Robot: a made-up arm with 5 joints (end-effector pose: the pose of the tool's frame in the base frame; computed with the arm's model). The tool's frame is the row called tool. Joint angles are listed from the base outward.
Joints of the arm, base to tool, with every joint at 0 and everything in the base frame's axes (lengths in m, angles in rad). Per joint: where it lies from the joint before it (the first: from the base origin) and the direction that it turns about. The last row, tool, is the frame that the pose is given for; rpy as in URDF.
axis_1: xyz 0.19 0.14 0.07 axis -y
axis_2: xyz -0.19 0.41 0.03 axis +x
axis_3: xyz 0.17 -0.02 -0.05 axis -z
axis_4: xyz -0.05 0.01 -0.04 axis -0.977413 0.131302 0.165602
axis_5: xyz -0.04 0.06 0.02 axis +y
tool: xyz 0.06 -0.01 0 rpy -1.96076 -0.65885 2.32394
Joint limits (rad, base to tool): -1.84..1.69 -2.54..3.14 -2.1..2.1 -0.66..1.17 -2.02..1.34
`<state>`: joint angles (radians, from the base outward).
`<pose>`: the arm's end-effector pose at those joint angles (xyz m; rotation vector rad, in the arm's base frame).
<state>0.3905 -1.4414 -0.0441 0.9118 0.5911</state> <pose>0.1229 0.4141 0.0459 -1.8411 0.3505 1.6778</pose>
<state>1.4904 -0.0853 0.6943 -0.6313 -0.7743</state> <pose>0.1685 0.5724 0.0224 1.0216 1.6807 1.0803</pose>
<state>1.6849 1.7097 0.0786 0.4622 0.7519</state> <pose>0.1206 0.6754 -0.0061 -0.8482 2.5838 -1.0010</pose>
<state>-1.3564 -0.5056 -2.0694 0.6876 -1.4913</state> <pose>0.2273 0.3985 0.1419 1.9228 -2.0830 -0.9841</pose>
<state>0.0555 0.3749 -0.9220 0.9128 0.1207</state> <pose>0.1097 0.5770 -0.0268 -0.0362 -2.1707 2.1836</pose>
